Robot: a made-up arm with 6 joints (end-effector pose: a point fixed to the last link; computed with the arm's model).
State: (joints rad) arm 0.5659 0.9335 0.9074 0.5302 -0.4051 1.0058
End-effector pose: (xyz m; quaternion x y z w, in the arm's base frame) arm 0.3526 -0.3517 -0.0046 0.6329 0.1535 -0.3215 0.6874
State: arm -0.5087 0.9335 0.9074 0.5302 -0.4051 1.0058
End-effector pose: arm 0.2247 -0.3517 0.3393 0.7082 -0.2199 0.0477 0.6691
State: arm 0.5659 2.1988 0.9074 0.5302 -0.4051 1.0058
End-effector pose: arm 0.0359 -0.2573 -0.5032 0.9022 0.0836 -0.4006 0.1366
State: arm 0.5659 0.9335 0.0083 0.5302 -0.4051 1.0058
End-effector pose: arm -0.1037 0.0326 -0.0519 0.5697 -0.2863 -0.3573 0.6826
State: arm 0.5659 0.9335 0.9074 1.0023 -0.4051 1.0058
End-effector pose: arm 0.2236 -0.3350 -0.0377 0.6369 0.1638 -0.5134 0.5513
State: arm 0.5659 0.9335 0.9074 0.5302 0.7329 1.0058
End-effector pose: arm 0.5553 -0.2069 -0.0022 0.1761 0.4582 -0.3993 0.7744
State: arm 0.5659 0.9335 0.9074 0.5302 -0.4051 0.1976
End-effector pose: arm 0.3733 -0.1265 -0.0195 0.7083 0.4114 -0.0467 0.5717
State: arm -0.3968 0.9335 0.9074 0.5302 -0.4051 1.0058
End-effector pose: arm 0.2545 -0.3517 0.3124 0.7098 -0.1822 0.0081 0.6804
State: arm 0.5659 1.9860 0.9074 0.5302 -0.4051 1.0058
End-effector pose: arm 0.0805 -0.3253 -0.4330 0.8801 0.0986 -0.3980 0.2395
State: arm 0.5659 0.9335 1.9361 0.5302 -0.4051 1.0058
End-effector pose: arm 0.9158 -0.3310 -0.3806 0.5514 0.6143 -0.2032 0.5266
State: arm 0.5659 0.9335 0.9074 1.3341 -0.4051 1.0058
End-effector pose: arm 0.1373 -0.2957 -0.0354 0.6186 0.1656 -0.6317 0.4368
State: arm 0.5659 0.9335 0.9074 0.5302 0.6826 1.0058
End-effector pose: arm 0.5487 -0.2149 0.0031 0.1986 0.4472 -0.3984 0.7758
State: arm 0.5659 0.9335 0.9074 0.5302 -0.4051 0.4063
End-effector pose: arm 0.3817 -0.1855 -0.0269 0.6996 0.3497 -0.1203 0.6114
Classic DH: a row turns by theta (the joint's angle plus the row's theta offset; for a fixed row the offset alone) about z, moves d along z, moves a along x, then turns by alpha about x. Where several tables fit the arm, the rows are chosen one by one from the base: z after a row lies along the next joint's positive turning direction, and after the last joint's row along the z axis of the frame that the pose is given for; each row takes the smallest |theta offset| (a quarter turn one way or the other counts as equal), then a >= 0, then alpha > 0; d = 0 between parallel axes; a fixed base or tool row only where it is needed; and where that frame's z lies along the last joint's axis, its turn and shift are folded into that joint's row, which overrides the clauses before.
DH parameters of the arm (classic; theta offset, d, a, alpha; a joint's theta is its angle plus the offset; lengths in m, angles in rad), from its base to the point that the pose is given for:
base (fixed): 0 0.06 0 -1.5708
joint 1: 1.5708 0.0983 0.0965 1.5708
joint 2: 0 0.6479 0.1128 -1.5708
joint 3: 0 0.1243 0.0712 1.5708
joint 4: -1.5708 -0.4456 0.0886 -1.5708
joint 5: 1.5708 -0.0009 0.2925 1.5708
joint 6: 0 -0.1014 -0.278 1.5708
tool (fixed): 3.1416 0.0759 0 0

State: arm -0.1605 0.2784 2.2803 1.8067 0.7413 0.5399
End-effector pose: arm 0.8496 -0.0634 0.3401 -0.0282 0.7079 -0.6689 0.2249
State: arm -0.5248 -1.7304 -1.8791 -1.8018 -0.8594 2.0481
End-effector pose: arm 0.7436 -0.9493 0.0808 0.6751 0.0497 -0.5417 0.4983
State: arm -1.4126 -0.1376 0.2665 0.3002 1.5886 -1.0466
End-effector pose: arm 0.4308 0.2398 0.2420 0.6711 0.0236 -0.2766 0.6875
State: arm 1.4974 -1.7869 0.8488 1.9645 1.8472 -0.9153
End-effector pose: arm -0.3866 0.1288 -0.3565 -0.1346 0.2150 -0.9628 0.0928
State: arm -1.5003 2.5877 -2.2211 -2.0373 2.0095 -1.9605
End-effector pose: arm 0.0694 0.3926 0.9070 -0.7769 -0.3403 0.3268 0.4169
